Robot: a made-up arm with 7 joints.
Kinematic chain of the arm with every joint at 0, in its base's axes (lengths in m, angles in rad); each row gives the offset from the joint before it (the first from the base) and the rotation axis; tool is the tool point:
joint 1: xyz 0 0.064 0 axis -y
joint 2: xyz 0 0.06 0 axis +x
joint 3: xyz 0 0 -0.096 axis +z
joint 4: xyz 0 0 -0.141 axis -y
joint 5: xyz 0 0 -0.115 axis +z
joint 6: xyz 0 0 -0.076 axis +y
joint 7: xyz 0 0 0 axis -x
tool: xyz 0 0 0
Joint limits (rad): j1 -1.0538..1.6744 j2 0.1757..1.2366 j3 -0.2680..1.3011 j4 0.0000..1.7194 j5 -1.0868..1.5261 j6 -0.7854..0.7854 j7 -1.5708..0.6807
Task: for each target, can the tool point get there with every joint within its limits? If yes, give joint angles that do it. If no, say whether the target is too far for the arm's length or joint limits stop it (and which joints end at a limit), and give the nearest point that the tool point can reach.
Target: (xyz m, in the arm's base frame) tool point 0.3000 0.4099 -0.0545
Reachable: yes | joints 1.1359 0.7112 0.3018 0.4358 1.3059 0.3270 -0.5811
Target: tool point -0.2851 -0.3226 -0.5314
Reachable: no: too far | nearest point -0.1746 0.1381 -0.3254 | short by 0.517 m
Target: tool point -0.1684 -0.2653 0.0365
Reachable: no: joint limits stop it (at a limit: joint 1, joint 2, joint 3, joint 4) | nearest point -0.0962 0.1112 -0.2642 | short by 0.487 m
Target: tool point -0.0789 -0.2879 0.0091
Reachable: no: joint limits stop it (at a limit: joint 1, joint 2, joint 3, joint 4) | nearest point -0.0962 0.1112 -0.2642 | short by 0.484 m
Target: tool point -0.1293 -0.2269 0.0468
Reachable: no: joint limits stop it (at a limit: joint 1, joint 2, joint 3, joint 4) | nearest point -0.0962 0.1112 -0.2642 | short by 0.461 m
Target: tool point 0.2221 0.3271 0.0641
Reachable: yes | joints 1.2277 0.3150 0.7852 1.5480 1.1139 -0.3958 -0.0495
